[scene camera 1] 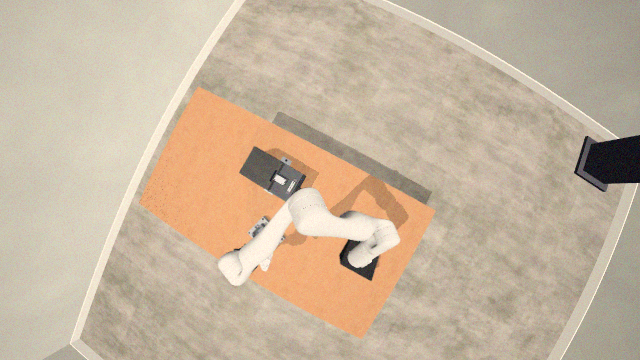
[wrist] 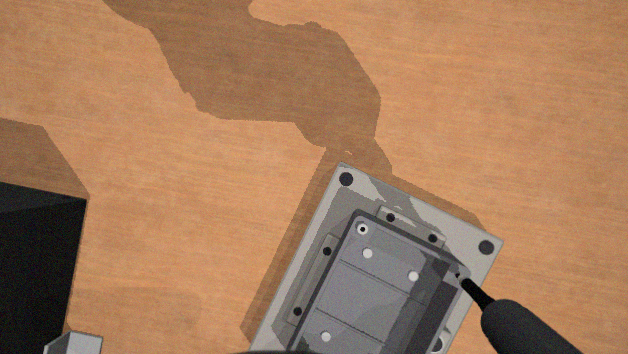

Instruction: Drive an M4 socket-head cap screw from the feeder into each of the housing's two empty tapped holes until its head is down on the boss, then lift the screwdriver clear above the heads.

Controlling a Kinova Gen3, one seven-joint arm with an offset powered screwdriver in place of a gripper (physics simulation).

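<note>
The dark grey housing sits on a light grey fixture plate. A silver socket head shows at its upper left corner in the wrist view. A dark hole shows at its upper right corner. My screwdriver comes in from the lower right, its black bit tip right beside that hole; contact cannot be judged. Whether a screw is on the bit cannot be made out. In the scene view the arm partly covers the housing and hides the bit. A dark box, apparently the feeder, stands apart from the housing.
The white arm rises from a black base plate on the orange table and reaches over the fixture. A grey metal tab sticks out beside the dark box. A black post stands far off at the right.
</note>
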